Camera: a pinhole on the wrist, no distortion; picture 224 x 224 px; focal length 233.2 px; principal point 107.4 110.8 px. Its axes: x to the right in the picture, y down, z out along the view. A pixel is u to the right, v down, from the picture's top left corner.
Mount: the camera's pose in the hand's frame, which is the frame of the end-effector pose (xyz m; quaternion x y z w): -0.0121 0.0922 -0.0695 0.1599 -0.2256 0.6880 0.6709
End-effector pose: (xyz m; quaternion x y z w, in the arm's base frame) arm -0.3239 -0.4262 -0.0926 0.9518 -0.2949 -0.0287 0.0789
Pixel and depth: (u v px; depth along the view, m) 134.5 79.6 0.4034
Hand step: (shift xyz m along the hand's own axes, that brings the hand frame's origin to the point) 0.0060 -0.0798 0.3019
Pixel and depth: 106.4 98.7 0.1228
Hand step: -0.0159 0.0273 0.0349
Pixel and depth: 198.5 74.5 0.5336
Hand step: 0.0163 -0.0107 0.4994
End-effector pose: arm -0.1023 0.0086 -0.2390 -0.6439 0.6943 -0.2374 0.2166
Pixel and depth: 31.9 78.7 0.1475
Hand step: -0.0018 -0.0259 0.0324
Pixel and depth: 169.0 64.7 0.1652
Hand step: 0.0046 0.0425 0.0964
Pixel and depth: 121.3 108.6 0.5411
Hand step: -0.0533 -0.1645 0.4062
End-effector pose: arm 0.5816 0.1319 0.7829 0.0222 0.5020 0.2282 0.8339
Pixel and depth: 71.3 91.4 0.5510
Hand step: -0.0079 -0.2698 0.3570
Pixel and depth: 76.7 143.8 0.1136
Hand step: -0.0368 0.0199 0.0174
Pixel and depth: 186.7 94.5 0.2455
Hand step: -0.0194 0.0343 0.1837
